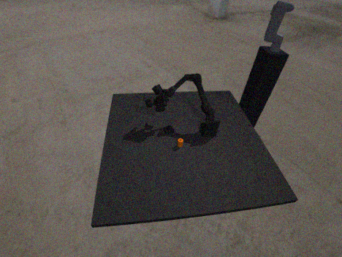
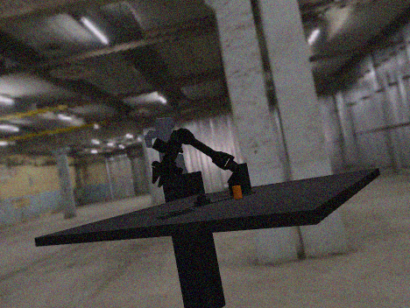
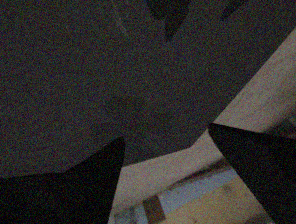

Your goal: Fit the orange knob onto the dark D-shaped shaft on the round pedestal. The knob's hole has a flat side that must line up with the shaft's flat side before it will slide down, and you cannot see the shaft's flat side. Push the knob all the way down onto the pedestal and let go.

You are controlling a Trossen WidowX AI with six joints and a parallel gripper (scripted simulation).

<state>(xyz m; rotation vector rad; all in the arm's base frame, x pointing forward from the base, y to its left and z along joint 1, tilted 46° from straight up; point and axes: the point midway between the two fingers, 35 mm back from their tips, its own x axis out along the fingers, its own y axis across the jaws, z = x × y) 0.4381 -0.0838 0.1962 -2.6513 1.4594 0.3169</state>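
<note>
My gripper tip is 330 mm to the right of the orange knob, 200 mm past it and 100 mm above it. From my gripper tip the other things lie so: round dark pedestal 160 mm to the left, 140 mm behind, 100 mm below.
</note>
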